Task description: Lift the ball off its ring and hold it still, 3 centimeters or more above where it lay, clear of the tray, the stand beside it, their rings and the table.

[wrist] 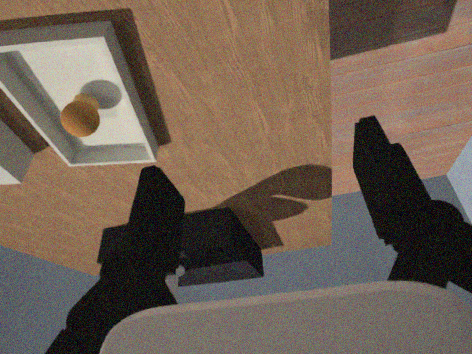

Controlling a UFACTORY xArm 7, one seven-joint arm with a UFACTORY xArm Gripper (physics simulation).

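Places are measured from the arm's base along level axes (x right, y up, z back), in metres.
Where they show: gripper, between the fingertips: [257, 163].
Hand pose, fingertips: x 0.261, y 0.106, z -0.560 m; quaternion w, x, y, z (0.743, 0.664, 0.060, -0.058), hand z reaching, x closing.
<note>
Each offset is from my fingertips to the top centre of the thing. "pt": to the spot under its first point. Level surfaces: height alone.
The orange ball @[dx -0.195, dy -0.139, dz +0.101 m] [80, 119] shows at the upper left in the wrist view, within the outline of a white tray @[pt dx -0.202, dy -0.163, dz +0.191 m] [112, 162] with grey walls. A small orange part shows just behind the ball; whether it is the ring cannot be told. A round shadow lies on the tray floor beside it. My gripper [257, 163] is open, its black fingers wide apart with nothing between them. The ball and tray are off to the left of the left finger, outside the gap. Another grey and white piece, possibly the stand, is cut off at the left edge.
The wooden table @[dy -0.190 m] [240, 100] lies below, with the gripper's shadow near its edge. A black block [220, 247] shows beside the left finger. Beyond the table's right edge are a reddish plank surface [400, 90] and a blue-grey floor [345, 250].
</note>
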